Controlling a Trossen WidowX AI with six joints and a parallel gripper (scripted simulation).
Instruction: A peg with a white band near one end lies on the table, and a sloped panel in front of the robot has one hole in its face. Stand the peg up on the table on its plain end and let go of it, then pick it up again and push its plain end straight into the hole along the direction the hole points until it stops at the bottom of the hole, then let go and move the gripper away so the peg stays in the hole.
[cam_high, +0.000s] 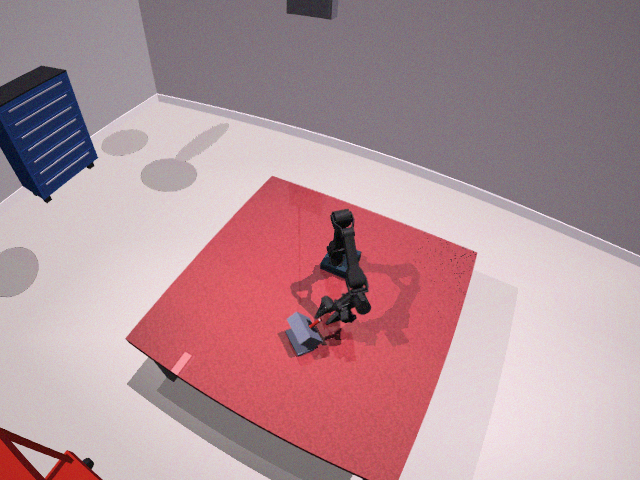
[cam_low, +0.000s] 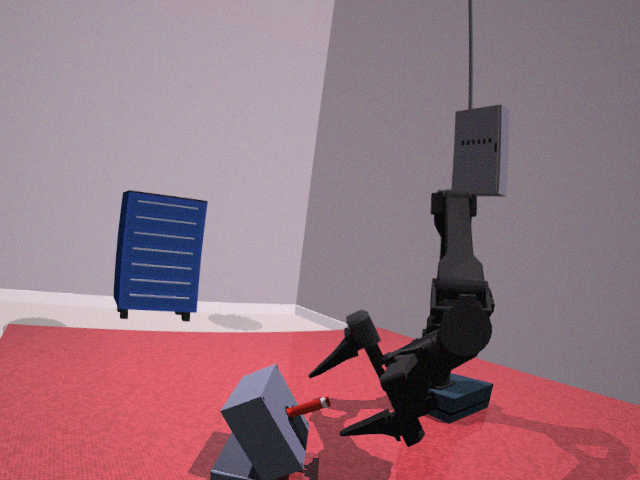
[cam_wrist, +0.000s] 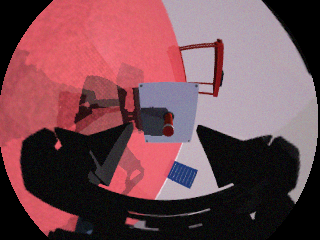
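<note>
Right now my gripper tip is 10 mm to the left of the red peg and 10 mm short of it. Also, from my gripper tip: sloped panel (50 mm to the right, 50 mm ahead, 30 mm below).
</note>
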